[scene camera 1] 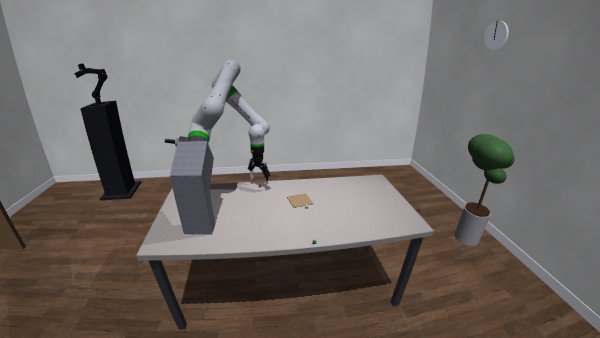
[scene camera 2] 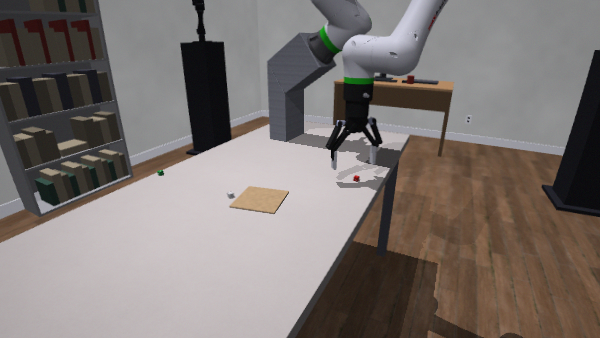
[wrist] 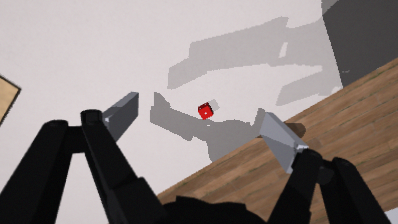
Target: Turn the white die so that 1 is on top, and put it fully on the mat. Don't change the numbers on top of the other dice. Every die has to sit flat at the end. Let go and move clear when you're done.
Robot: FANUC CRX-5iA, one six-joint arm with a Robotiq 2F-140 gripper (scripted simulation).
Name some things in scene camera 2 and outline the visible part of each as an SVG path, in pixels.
My gripper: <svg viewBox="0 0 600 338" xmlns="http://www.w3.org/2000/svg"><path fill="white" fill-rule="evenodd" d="M346 101L345 120L336 120L333 132L326 144L326 148L331 150L331 168L337 169L336 150L351 133L361 132L365 134L372 144L369 162L375 165L377 147L383 141L376 125L376 119L373 117L368 119L369 102L356 103ZM368 123L370 124L375 139L370 134L369 130L366 128Z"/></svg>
A tan mat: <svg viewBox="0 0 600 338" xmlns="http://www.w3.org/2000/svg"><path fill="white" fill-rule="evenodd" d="M229 207L275 214L289 191L248 186Z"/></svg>
